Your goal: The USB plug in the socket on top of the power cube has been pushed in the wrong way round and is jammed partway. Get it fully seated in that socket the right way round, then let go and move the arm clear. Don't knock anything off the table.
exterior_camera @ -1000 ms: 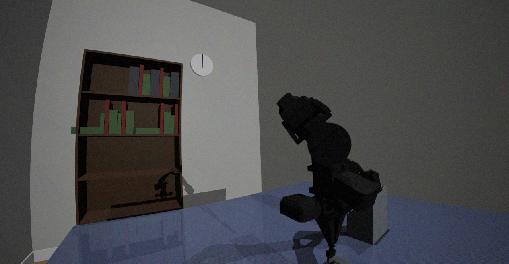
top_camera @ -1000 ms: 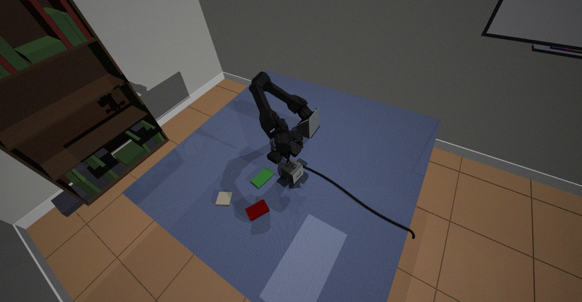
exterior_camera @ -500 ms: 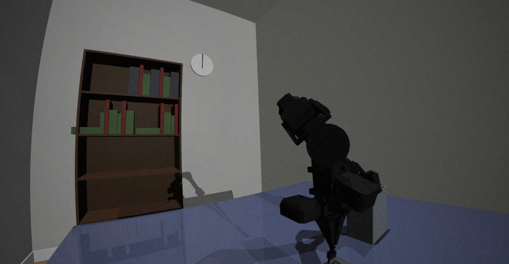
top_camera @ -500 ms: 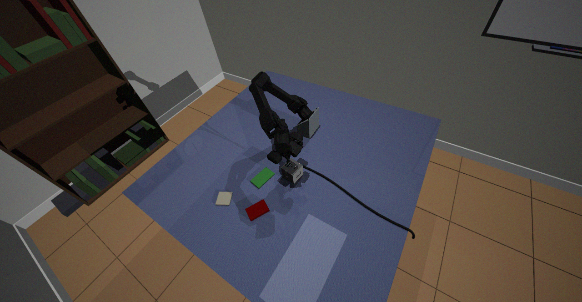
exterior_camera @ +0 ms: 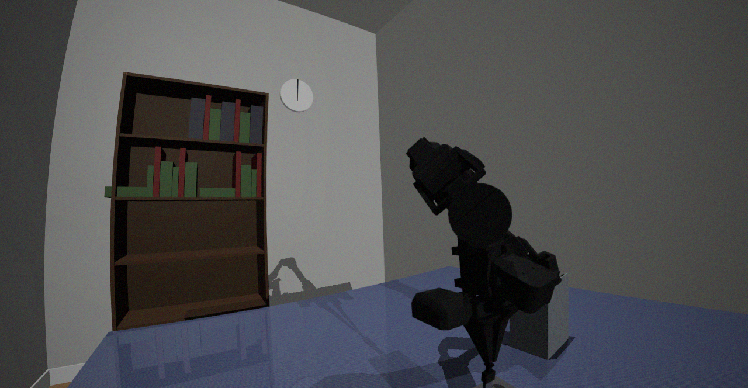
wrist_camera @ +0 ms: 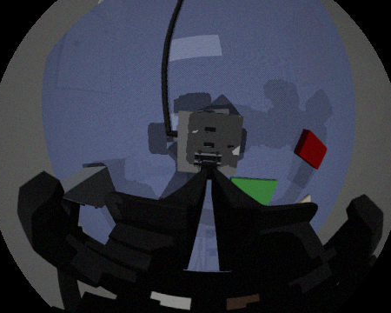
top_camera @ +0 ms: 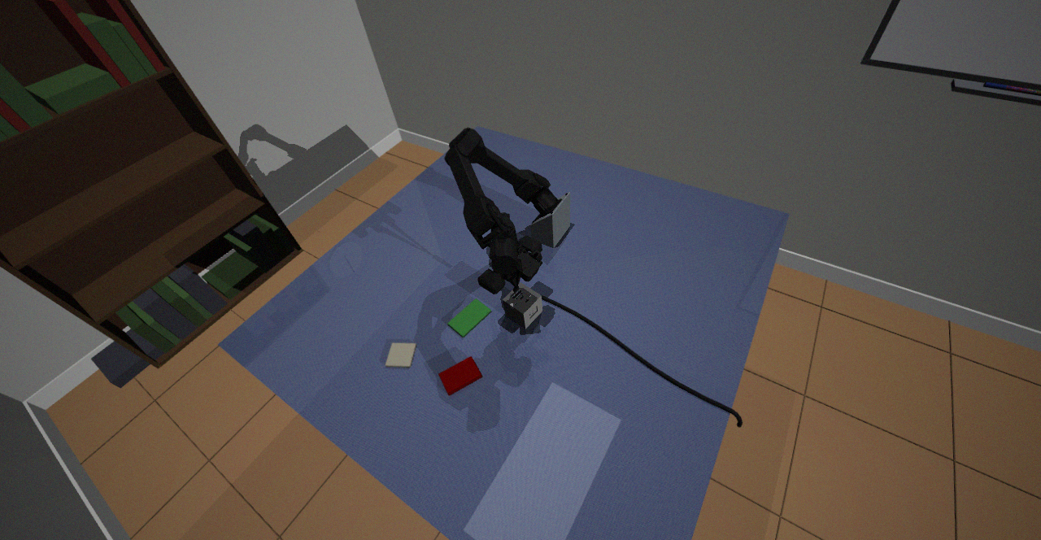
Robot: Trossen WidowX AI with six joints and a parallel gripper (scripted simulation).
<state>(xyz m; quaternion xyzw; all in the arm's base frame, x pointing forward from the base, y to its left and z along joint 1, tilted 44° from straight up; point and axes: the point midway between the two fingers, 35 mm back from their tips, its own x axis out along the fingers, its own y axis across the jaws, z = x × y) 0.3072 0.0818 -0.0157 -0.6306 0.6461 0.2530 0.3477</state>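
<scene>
Right now the usb plug is 2 cm below my gripper tip. Also, from my gripper tip: green card (9 cm ahead, 11 cm to the right, 12 cm below); then beige tile (29 cm ahead, 20 cm to the right, 12 cm below); then red block (25 cm ahead, 2 cm to the right, 11 cm below).
</scene>
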